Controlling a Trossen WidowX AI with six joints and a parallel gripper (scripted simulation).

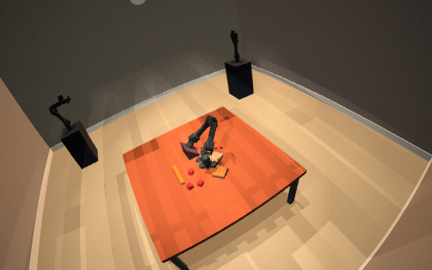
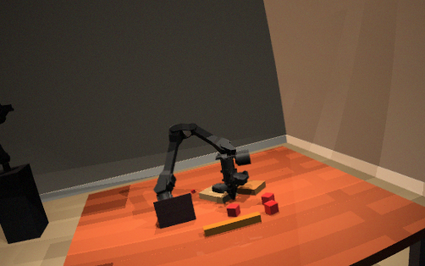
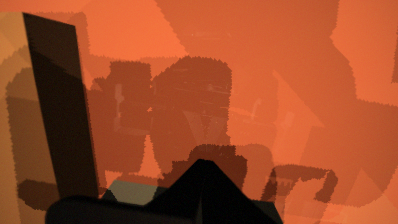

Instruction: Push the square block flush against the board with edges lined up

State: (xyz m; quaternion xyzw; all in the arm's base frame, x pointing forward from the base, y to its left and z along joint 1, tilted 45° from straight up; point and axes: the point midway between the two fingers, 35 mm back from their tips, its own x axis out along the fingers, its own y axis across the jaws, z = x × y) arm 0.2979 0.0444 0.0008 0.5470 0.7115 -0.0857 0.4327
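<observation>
Right now the pale board is 9 cm to the left of my gripper tip, 5 cm behind it and 1 cm above it. From my gripper tip the other things lie so: brown square block 11 cm ahead, 6 cm to the left, 1 cm above; then yellow bar 25 cm to the right, 8 cm behind, 1 cm above.
</observation>
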